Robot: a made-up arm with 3 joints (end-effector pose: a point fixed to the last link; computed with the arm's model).
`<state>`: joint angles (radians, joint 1 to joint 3).
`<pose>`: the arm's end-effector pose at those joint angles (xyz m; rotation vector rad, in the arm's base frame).
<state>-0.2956 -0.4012 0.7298</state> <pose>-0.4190 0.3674 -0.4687 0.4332 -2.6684 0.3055</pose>
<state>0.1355 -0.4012 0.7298</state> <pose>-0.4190 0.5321 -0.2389 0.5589 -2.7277 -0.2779</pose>
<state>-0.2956 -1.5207 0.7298</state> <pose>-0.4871 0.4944 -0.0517 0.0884 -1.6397 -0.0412</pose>
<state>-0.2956 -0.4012 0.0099</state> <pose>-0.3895 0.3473 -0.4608 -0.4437 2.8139 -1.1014</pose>
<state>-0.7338 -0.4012 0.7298</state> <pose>-0.4190 0.1172 -0.6101 0.2920 -2.4999 0.8649</pose>
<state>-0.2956 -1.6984 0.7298</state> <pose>-0.4522 0.5133 0.0104 0.0412 -1.4719 -0.0861</pose>
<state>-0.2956 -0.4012 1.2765</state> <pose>-0.4380 0.3848 -0.4579 0.3832 -2.3089 -0.2334</pose>
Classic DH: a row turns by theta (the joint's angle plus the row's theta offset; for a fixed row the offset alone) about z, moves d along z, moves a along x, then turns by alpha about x. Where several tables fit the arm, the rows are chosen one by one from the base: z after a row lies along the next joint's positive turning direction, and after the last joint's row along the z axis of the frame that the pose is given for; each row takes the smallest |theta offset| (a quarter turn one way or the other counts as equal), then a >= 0, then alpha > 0; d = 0 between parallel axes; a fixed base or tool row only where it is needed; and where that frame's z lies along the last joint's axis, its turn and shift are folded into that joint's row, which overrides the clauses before.
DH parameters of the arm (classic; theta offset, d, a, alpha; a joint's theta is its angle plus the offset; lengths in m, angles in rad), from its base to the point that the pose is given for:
base (fixed): -1.5708 0.0224 0.0751 -1.5708
joint 1: 1.5708 -0.1052 0.0686 1.5708
joint 2: 0.4362 -0.9802 0.2124 -2.5117
joint 3: 1.1763 -0.512 0.0003 1.8122
tool (fixed): -0.9674 0.0533 0 0

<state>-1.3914 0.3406 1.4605</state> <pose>-0.1856 -0.4435 -0.6369 0.4846 -2.2776 1.2275</pose>
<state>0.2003 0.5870 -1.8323</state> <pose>-0.0942 0.5254 -0.2622 0.9625 0.3664 -1.2505</pose>
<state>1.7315 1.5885 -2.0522</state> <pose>0.1739 0.0823 0.5914 -2.6567 -0.0759 1.4145</pose>
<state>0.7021 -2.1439 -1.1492</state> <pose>-0.2808 0.1807 0.5340 1.5029 -2.5386 0.1376</pose>
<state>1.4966 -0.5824 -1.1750</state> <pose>-0.4006 0.2034 0.5288 0.5255 2.4083 0.2408</pose>
